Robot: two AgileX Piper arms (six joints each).
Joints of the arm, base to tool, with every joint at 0 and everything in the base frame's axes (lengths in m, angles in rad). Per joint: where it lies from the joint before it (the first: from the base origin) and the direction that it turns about. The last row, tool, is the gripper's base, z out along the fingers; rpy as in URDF.
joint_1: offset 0.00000 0.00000 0.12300 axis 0 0 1
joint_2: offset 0.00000 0.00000 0.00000 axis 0 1 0
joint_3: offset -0.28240 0.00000 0.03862 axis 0 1 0
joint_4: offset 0.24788 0.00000 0.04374 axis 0.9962 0 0.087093
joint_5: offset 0.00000 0.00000 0.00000 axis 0 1 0
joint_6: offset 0.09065 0.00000 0.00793 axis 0.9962 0 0.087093
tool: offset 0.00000 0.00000 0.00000 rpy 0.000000 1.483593 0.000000
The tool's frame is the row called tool.
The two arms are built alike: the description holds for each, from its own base.
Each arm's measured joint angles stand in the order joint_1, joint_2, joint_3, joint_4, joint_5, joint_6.
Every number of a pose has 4 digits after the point.
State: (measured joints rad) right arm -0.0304 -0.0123 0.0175 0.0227 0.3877 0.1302; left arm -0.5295 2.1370 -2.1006 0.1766 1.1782 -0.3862
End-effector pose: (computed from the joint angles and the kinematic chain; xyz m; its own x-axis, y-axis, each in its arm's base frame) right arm 0.0520 -0.0008 0.1732 -0.2940 0.1596 -0.9424 0.0673 0.9870 0.1462; left arm 0.4151 -0.2258 0.2944 -0.8754 0.1548 -0.4580 0.1725 0.9850 0.0032
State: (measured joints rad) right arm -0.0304 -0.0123 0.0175 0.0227 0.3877 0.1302; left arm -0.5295 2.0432 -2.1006 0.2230 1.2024 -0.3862
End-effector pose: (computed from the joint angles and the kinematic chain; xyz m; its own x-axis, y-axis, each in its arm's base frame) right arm 0.0520 -0.0008 0.1732 -0.2940 0.1596 -0.9424 0.0673 0.9870 0.1462; left arm 0.3998 -0.2122 0.3376 -0.8355 0.1488 -0.5289 0.1623 0.9865 0.0212
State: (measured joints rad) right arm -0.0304 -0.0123 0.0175 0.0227 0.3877 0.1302; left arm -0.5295 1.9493 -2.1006 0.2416 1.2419 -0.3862
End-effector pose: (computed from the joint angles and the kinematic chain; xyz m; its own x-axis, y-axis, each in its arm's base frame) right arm 0.0520 -0.0008 0.1732 -0.2940 0.1596 -0.9424 0.0673 0.9870 0.1462; left arm 0.3789 -0.1979 0.3774 -0.8062 0.1310 -0.5770 0.1490 0.9887 0.0164
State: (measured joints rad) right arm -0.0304 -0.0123 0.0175 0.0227 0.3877 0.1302; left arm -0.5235 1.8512 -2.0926 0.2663 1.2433 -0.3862
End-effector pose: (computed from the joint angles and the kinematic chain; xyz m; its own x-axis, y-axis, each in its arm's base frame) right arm 0.0520 -0.0008 0.1732 -0.2940 0.1596 -0.9424 0.0673 0.9870 0.1462; left arm 0.3578 -0.1803 0.4162 -0.7534 0.1058 -0.6490 0.1349 0.9908 0.0050
